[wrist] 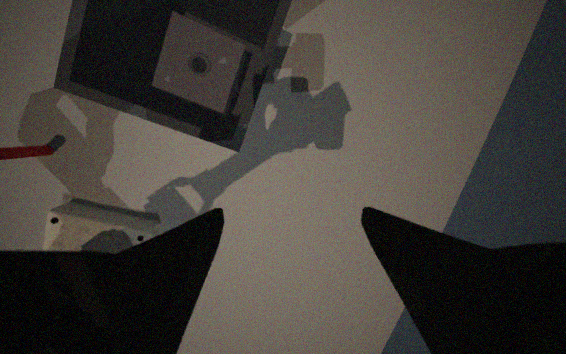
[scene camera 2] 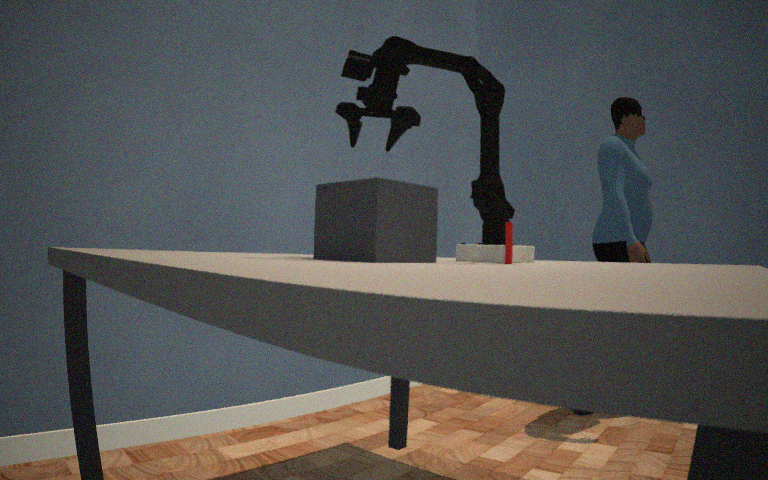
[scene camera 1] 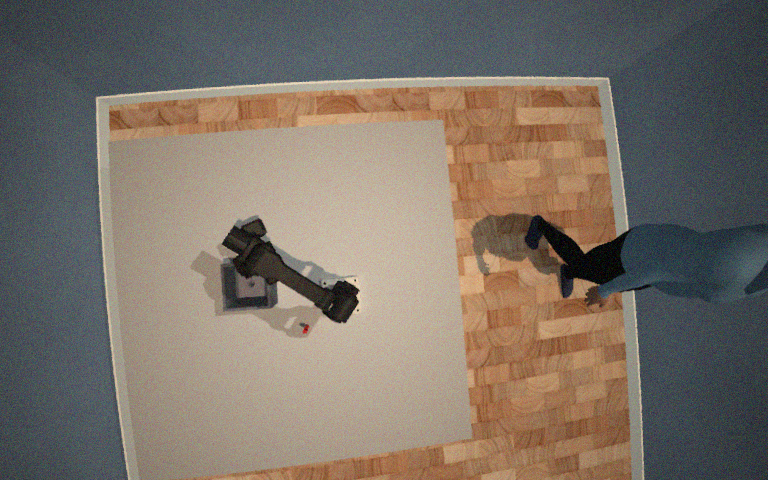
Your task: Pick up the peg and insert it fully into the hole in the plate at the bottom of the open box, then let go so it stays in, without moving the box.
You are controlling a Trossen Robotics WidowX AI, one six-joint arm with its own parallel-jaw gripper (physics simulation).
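Frame: origin at the arm's base, x back, y down, z right, level; metres.
Seen in the pictures: gripper, fingertip midpoint: [wrist: 293,215] [scene camera 2: 369,149]; arm's base at its link origin: [scene camera 2: 496,245].
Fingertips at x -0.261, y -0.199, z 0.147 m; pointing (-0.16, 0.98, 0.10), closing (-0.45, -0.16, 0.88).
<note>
Offsets run from my fingertips to a thing's top centre. Level surfaces: height alone.
A red peg @[dx +0.121, dy +0.157, dz -0.286 m] [scene camera 1: 305,328] [scene camera 2: 508,242] [wrist: 25,152] stands upright on the table, outside the box and near the arm's base. The dark grey open box @[dx -0.080, dy +0.099, dz -0.129 m] [scene camera 1: 227,285] [scene camera 2: 345,220] [wrist: 69,50] stands on the table. A paler square plate @[dx -0.080, dy +0.176, dz -0.129 m] [scene camera 1: 244,290] [wrist: 220,82] lies at its bottom, with a round dark hole [wrist: 199,63] at the plate's middle. My gripper [scene camera 2: 370,148] [wrist: 293,215] is open and empty, its fingers pointing down. It is above the height of the box rim and well away from the peg. In scene camera 1 the arm hides the fingers.
The arm's pale base plate [scene camera 2: 467,253] [wrist: 65,235] sits on the table @[dy +0.238 m] [scene camera 1: 368,396] [scene camera 2: 651,288] near the peg and box. The table's edge shows at the right in the wrist view. A person [scene camera 1: 679,260] [scene camera 2: 625,186] is beyond the table, on the base side.
</note>
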